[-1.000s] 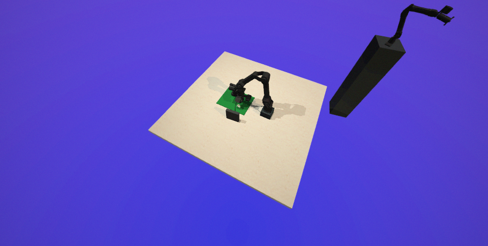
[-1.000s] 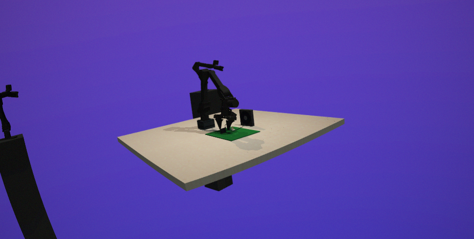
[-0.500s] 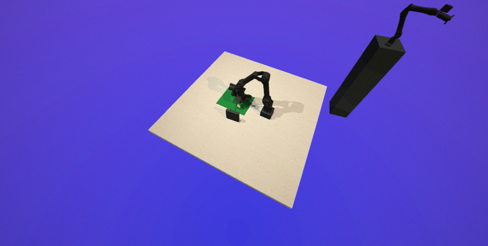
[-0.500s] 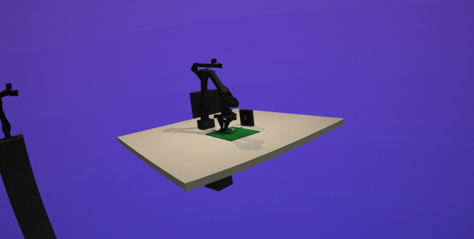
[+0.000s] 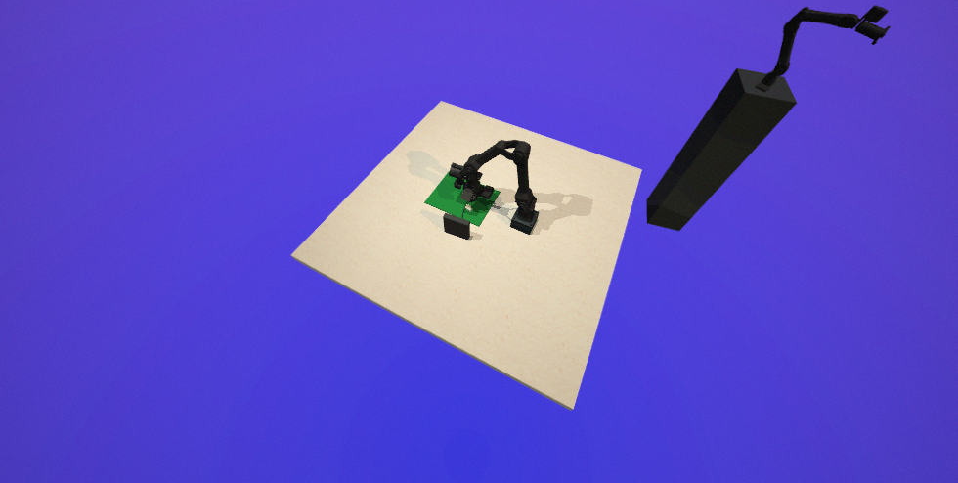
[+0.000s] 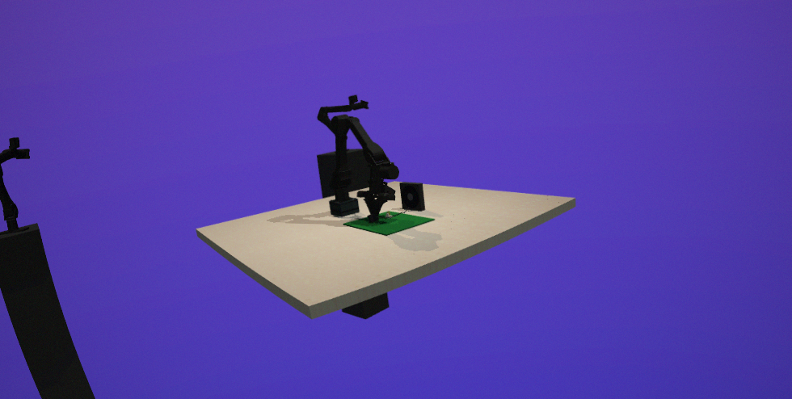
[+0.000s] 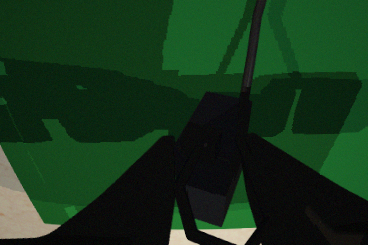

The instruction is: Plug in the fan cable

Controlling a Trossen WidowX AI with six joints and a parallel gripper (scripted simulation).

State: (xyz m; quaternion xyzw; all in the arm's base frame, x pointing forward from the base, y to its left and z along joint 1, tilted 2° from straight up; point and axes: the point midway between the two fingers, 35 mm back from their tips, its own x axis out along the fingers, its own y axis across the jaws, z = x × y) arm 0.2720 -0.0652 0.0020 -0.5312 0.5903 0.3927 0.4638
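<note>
My gripper tip is 60 mm short of the green board, 40 mm above it and 10 mm to the right of it. From my gripper tip the other things lie so: black fan plug: 10 mm to the right; then black fan: 220 mm to the left, 30 mm above, 20 mm ahead; then header: 80 mm to the left, 20 mm below, 10 mm ahead.
</note>
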